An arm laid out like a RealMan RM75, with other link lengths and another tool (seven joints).
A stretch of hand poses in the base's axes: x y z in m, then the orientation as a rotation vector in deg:
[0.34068 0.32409 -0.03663 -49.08 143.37 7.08]
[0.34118 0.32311 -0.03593 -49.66 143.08 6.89]
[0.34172 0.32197 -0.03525 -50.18 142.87 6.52]
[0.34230 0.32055 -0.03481 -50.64 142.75 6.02]
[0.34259 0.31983 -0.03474 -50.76 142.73 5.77]
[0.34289 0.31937 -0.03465 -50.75 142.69 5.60]
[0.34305 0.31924 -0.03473 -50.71 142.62 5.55]
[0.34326 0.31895 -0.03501 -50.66 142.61 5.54]
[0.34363 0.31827 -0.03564 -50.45 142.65 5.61]
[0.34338 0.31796 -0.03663 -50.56 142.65 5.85]
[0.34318 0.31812 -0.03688 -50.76 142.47 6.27]
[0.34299 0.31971 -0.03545 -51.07 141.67 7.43]
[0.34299 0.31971 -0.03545 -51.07 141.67 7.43]
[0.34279 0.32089 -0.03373 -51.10 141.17 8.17]
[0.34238 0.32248 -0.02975 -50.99 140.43 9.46]
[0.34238 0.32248 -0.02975 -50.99 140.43 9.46]
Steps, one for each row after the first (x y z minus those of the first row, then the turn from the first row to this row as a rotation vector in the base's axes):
[0.00050 -0.00098 0.00070 -0.20 -0.19 0.42]
[0.00104 -0.00212 0.00138 -0.52 -0.36 0.75]
[0.00162 -0.00354 0.00182 -0.94 -0.50 1.00]
[0.00191 -0.00426 0.00189 -1.13 -0.55 1.04]
[0.00221 -0.00472 0.00198 -1.23 -0.64 1.01]
[0.00237 -0.00485 0.00190 -1.23 -0.72 0.98]
[0.00258 -0.00514 0.00162 -1.22 -0.75 0.95]
[0.00295 -0.00582 0.00099 -1.13 -0.74 0.81]
[0.00270 -0.00613 0.00000 -1.00 -0.65 0.93]
[0.00250 -0.00597 -0.00025 -0.73 -0.66 1.18]
[0.00231 -0.00438 0.00118 0.18 -1.01 1.76]
[0.00231 -0.00438 0.00118 0.18 -1.01 1.76]
[0.00211 -0.00320 0.00290 0.80 -1.26 2.02]
[0.00170 -0.00161 0.00688 1.90 -1.59 2.33]
[0.00170 -0.00161 0.00688 1.90 -1.59 2.33]

